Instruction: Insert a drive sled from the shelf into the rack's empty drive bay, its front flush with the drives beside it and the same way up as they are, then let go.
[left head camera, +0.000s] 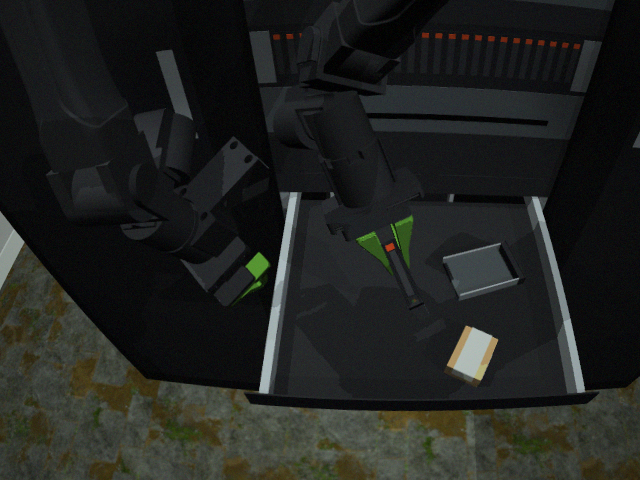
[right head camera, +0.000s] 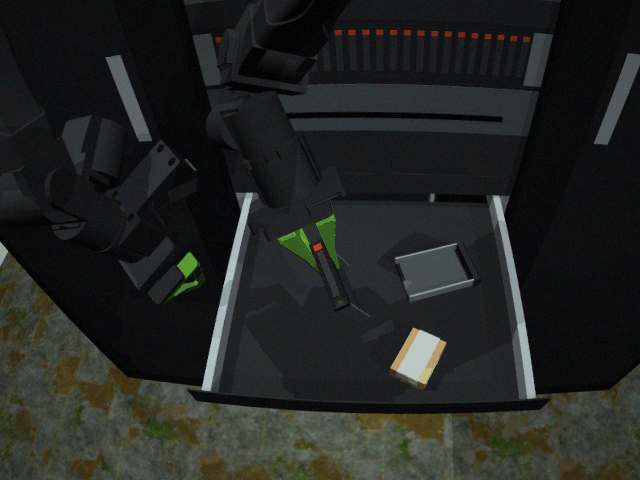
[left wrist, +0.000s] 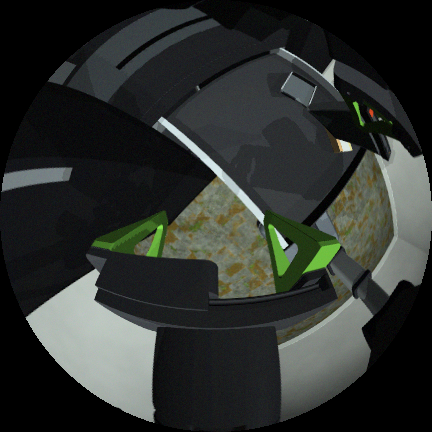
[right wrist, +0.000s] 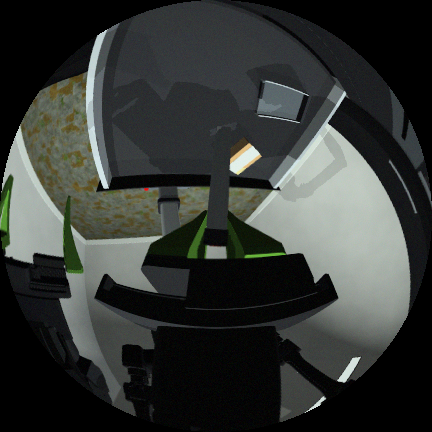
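Pixels of known places: left gripper, fingertip midpoint: (left head camera: 239, 258) (right head camera: 181, 257) (left wrist: 215, 215) (right wrist: 37, 185); right gripper, fingertip midpoint: (left head camera: 399, 269) (right head camera: 330, 269) (left wrist: 360, 122) (right wrist: 215, 215); left arm's base at its link origin: (right wrist: 137, 367).
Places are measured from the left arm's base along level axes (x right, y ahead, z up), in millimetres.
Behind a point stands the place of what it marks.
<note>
A dark, narrow drive sled (left head camera: 404, 281) @(x 280, y 422, z -360 mm) (right head camera: 331, 279) @(x 281, y 424, z -359 mm) (right wrist: 219, 180) @(x 273, y 482, z -393 mm) with an orange-red end is held in my right gripper (left head camera: 399, 269) @(x 277, y 451, z -379 mm) (right head camera: 327, 268) @(x 277, y 451, z -379 mm) (right wrist: 215, 215) @(x 277, y 451, z -379 mm), which is shut on it above the pulled-out shelf (left head camera: 572, 351) @(x 540, y 410, z -522 mm) (right head camera: 523, 351) @(x 539, y 416, z -522 mm). The orange-red end is near the fingers, and the far end points down-right in the head views. The rack's row of drives (left head camera: 465, 56) @(x 373, y 706, z -247 mm) (right head camera: 413, 54) @(x 379, y 707, z -251 mm) has orange-red tops. My right arm covers part of this row, and the empty bay does not show. My left gripper (left head camera: 261, 276) (right head camera: 193, 273) @(x 79, y 484, z -408 mm) (left wrist: 215, 215) @(x 79, y 484, z -408 mm) is open and empty, just left of the shelf.
A grey open tray (left head camera: 480, 271) @(x 421, y 567, z -547 mm) (right head camera: 434, 271) @(x 422, y 569, z -547 mm) (left wrist: 299, 90) @(x 412, y 561, z -547 mm) (right wrist: 282, 102) @(x 421, y 566, z -547 mm) lies on the shelf's right part. An orange-and-white box (left head camera: 473, 353) @(x 390, y 414, z -527 mm) (right head camera: 419, 356) @(x 391, y 414, z -527 mm) (right wrist: 246, 157) @(x 396, y 425, z -527 mm) lies nearer the front edge. Pale side walls edge the shelf. Dark cabinet sides flank the rack.
</note>
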